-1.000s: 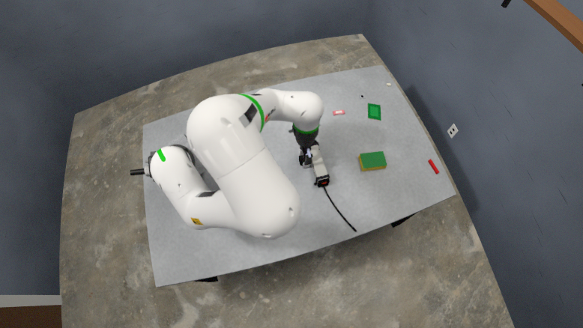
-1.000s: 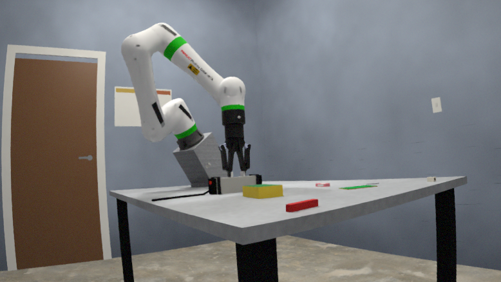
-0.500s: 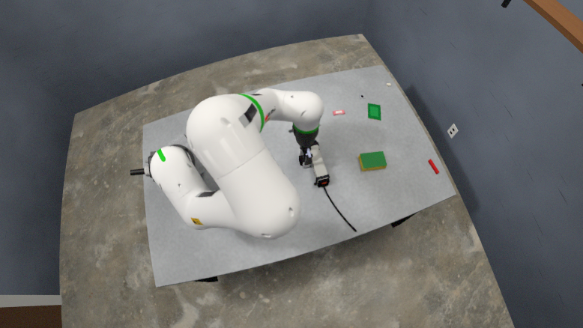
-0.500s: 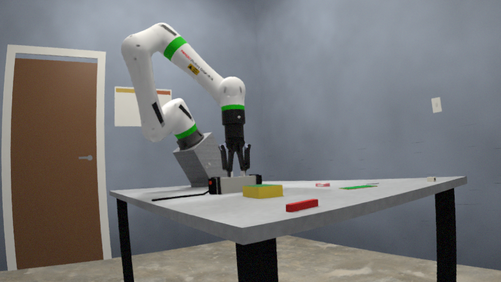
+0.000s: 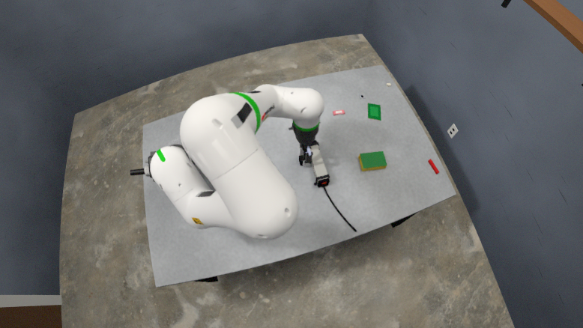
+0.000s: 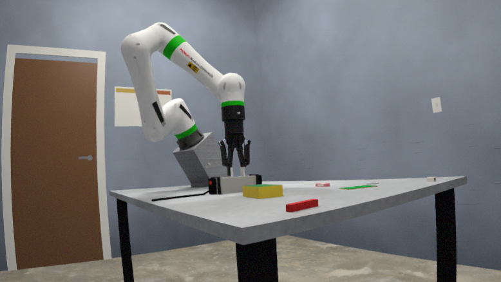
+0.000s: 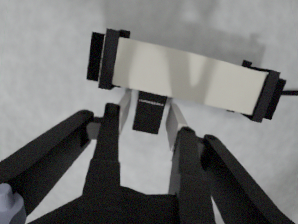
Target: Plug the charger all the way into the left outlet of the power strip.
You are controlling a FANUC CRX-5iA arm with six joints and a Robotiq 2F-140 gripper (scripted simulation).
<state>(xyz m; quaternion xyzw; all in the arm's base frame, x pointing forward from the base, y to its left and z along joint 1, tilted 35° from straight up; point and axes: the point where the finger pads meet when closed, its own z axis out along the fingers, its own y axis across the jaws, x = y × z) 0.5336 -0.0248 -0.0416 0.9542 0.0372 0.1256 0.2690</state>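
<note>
The black charger is 30 mm below my hand and 10 mm ahead of it. From my hand the other things lie so: flat green tile 430 mm ahead, 190 mm to the left, 60 mm below; green-and-yellow block 300 mm ahead, 80 mm to the right, 40 mm below; pink piece 240 mm ahead, 220 mm to the left, 50 mm below.
</note>
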